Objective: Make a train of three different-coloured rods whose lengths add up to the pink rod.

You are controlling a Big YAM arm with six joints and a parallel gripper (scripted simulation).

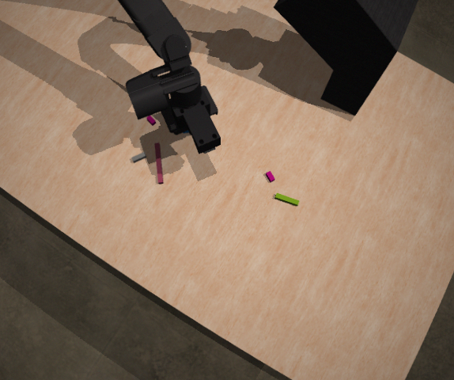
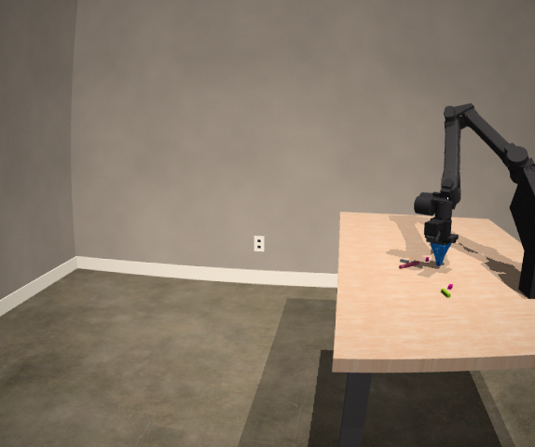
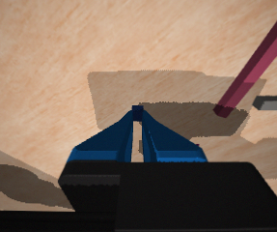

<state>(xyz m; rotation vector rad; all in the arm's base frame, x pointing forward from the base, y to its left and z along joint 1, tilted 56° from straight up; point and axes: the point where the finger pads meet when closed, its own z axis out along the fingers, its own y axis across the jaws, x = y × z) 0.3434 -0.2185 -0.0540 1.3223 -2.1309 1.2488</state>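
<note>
Right now the grey rod is 110 mm ahead of my hand, 60 mm to the right of it and 20 mm below it. From my hand the other things lie so: pink rod (100 mm ahead, 20 mm below, 10 mm to the right); blue rod (10 mm below); lime rod (250 mm to the left, 20 mm below, 10 mm ahead).
</note>
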